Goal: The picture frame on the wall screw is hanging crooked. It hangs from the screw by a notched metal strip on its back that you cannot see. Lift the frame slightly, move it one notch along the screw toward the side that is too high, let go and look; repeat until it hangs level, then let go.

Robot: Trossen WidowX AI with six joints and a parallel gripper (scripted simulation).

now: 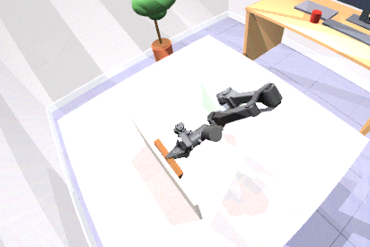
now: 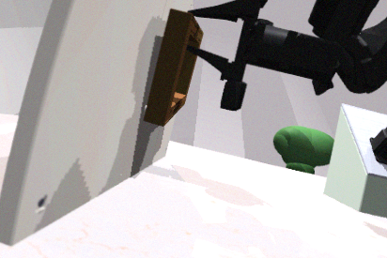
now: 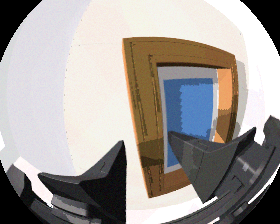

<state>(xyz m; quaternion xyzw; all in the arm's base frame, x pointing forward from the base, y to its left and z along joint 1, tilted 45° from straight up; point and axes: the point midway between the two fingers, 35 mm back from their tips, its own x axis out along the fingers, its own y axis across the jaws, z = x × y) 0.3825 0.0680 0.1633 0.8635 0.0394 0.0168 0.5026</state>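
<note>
The brown picture frame lies 50 mm below my gripper tip and 20 mm to the right of it. From my gripper tip the other things lie so: wall panel 60 mm below, 10 mm to the right, 10 mm ahead.
</note>
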